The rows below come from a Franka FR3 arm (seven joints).
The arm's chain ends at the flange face. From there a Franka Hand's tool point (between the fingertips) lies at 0.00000 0.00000 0.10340 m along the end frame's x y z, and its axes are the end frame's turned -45 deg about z.
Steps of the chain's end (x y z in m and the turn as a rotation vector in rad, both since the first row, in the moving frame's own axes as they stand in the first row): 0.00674, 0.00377, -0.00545, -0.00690, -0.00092, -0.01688; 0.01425, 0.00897, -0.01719, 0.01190, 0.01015, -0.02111; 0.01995, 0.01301, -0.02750, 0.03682, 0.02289, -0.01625; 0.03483, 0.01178, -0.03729, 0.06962, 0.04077, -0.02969; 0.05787, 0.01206, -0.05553, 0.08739, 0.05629, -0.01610; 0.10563, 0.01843, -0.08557, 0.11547, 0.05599, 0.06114
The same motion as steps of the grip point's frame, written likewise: 0.00153, 0.00787, -0.00545, -0.00423, -0.00553, -0.01688; 0.00534, 0.01627, -0.01720, 0.00124, 0.01559, -0.02111; 0.00926, 0.02225, -0.02760, 0.00985, 0.04222, -0.01625; 0.02433, 0.03073, -0.03763, 0.02040, 0.07806, -0.02969; 0.04286, 0.04709, -0.05609, 0.02199, 0.10160, -0.01610; 0.07429, 0.08377, -0.08642, 0.04206, 0.12124, 0.06114
